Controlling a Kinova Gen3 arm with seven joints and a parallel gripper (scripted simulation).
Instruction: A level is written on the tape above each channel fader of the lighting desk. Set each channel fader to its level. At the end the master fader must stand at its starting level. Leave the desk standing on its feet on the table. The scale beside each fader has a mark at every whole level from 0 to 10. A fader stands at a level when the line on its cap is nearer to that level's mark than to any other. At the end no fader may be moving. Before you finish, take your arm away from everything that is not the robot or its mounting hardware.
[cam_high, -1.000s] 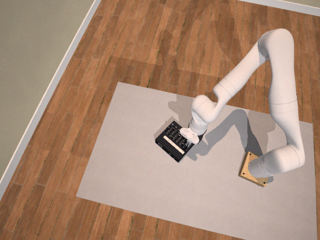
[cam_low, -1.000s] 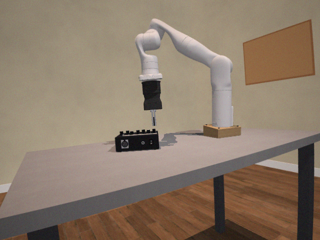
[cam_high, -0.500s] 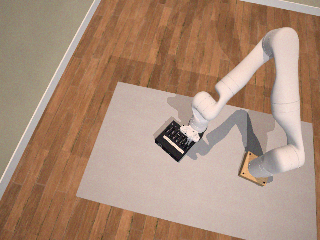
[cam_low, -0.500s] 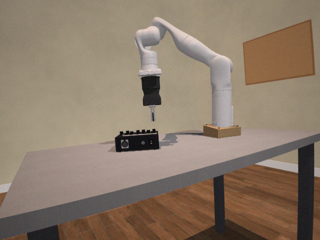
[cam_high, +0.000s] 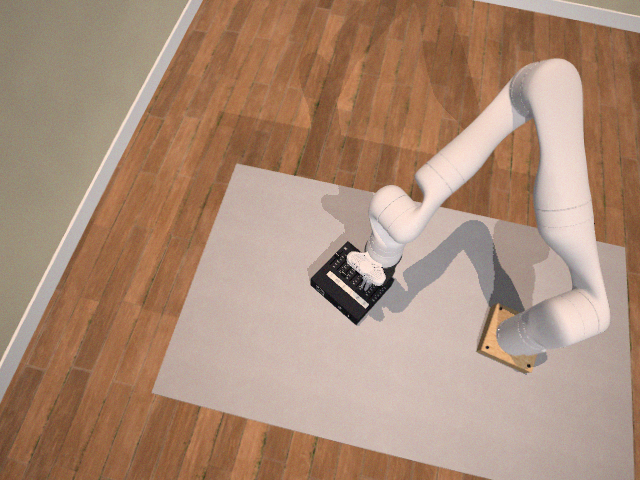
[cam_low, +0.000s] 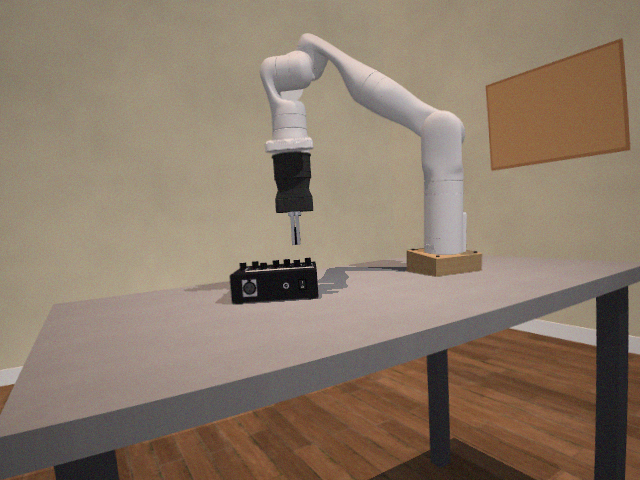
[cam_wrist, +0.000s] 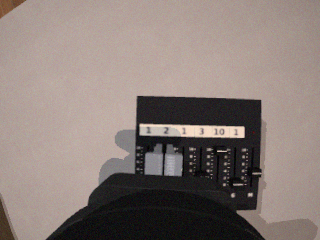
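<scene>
Right now my hand is 100 mm short of the master fader cap, 60 mm to the left of it and 50 mm above it.
</scene>
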